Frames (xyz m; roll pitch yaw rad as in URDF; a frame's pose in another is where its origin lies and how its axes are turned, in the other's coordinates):
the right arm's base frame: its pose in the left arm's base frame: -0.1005 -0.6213 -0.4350 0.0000 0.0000 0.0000
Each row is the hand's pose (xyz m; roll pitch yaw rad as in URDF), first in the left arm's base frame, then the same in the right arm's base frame.
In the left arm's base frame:
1: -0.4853 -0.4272 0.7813 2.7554 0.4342 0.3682
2: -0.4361 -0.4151 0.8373 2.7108 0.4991 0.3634
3: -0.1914 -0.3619 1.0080 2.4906 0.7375 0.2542
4: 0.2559 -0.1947 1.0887 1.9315 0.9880 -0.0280
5: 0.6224 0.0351 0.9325 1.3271 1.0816 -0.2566
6: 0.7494 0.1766 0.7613 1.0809 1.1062 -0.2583
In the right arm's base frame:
1: -0.3848 0.1941 1.2163 2.7554 0.4342 0.3682
2: -0.3356 0.2062 1.2723 2.7108 0.4991 0.3634
3: -0.0909 0.2594 1.4430 2.4906 0.7375 0.2542
4: 0.3564 0.4266 1.5237 1.9315 0.9880 -0.0280
5: 0.7229 0.6564 1.3675 1.3271 1.0816 -0.2566
6: 0.8499 0.7979 1.1963 1.0809 1.1062 -0.2583

